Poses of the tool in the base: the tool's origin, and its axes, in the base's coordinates. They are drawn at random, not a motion.
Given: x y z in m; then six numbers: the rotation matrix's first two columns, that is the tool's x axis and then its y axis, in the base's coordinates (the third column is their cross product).
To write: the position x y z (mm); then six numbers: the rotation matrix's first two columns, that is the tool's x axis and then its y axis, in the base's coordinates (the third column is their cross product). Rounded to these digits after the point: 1 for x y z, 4 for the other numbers.
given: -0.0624 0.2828 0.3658 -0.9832 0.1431 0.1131 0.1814 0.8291 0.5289
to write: -62.4 282.8 365.8 -0.9832 0.1431 0.1131 0.1814 0.8291 0.5289
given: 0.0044 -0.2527 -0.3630 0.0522 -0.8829 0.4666 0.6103 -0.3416 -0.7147
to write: 4.4 -252.7 -363.0 0.0522 -0.8829 0.4666 0.6103 -0.3416 -0.7147
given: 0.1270 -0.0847 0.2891 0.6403 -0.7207 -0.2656 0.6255 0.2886 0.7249
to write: 127.0 -84.7 289.1 0.6403 -0.7207 -0.2656 0.6255 0.2886 0.7249
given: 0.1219 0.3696 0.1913 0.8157 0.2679 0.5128 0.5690 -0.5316 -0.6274
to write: 121.9 369.6 191.3 0.8157 0.2679 0.5128 0.5690 -0.5316 -0.6274
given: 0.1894 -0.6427 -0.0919 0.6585 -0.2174 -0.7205 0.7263 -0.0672 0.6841
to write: 189.4 -642.7 -91.9 0.6585 -0.2174 -0.7205 0.7263 -0.0672 0.6841
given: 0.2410 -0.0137 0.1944 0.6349 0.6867 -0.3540 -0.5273 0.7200 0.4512
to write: 241.0 -13.7 194.4 0.6349 0.6867 -0.3540 -0.5273 0.7200 0.4512
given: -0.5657 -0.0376 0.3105 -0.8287 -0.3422 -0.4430 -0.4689 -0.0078 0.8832
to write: -565.7 -37.6 310.5 -0.8287 -0.3422 -0.4430 -0.4689 -0.0078 0.8832
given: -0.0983 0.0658 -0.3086 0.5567 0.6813 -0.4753 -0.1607 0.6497 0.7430
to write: -98.3 65.8 -308.6 0.5567 0.6813 -0.4753 -0.1607 0.6497 0.7430
